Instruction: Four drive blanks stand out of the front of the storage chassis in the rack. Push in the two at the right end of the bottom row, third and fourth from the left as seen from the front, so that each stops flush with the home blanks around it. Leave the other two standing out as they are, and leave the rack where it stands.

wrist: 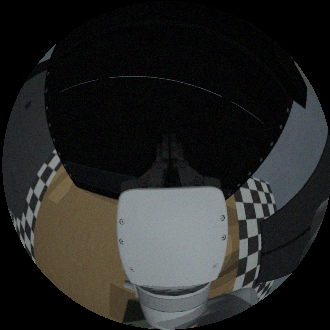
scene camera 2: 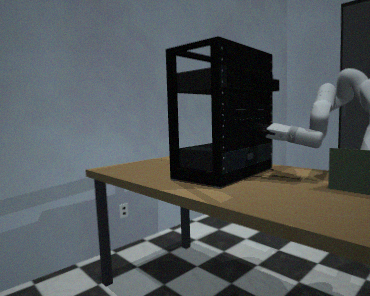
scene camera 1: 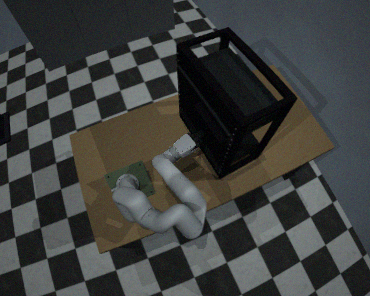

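Where they show: gripper, fingertip midpoint: (wrist: 168, 140) (scene camera 2: 254, 126) (scene camera 1: 203, 132); arm's base at its link origin: (scene camera 2: 369, 166) (scene camera 1: 127, 183).
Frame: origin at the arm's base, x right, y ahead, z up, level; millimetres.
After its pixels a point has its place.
Observation:
The black rack (scene camera 1: 235, 129) @[x 154, y 491, z 481 mm] (scene camera 2: 216, 100) @[x -332, y 480, z 273 mm] stands upright on the table. Its front faces the arm and is very dark, also in the wrist view (wrist: 150, 110) @[x -70, y 480, z 192 mm]. The storage chassis and its drive blanks cannot be made out in the dark front; a thin pale curved line crosses it in the wrist view. My gripper (scene camera 1: 200, 136) @[x -39, y 480, z 155 mm] (wrist: 168, 140) @[x -39, y 480, z 155 mm] is shut, with its dark fingertips together and nothing seen between them. It points at the rack's front at about middle height, close to it. Whether the fingertips touch a blank cannot be told. In scene camera 2 the fingertips are hard to see against the rack.
The rack stands on a wooden table (scene camera 1: 120, 120) @[x -479, y 91, z -92 mm] (scene camera 2: 300, 212) @[x -402, y 102, z -92 mm] (wrist: 75, 225) @[x -267, y 332, z -92 mm]. A dark box (scene camera 2: 276, 85) @[x 106, y 441, z 353 mm] juts out of the upper front of the rack. A dark unit with a small pale patch (scene camera 2: 250, 156) @[x -79, y 480, z 12 mm] sits low in the rack. The arm's green base plate (scene camera 1: 145, 175) @[x -2, y 111, z 6 mm] lies on the table.

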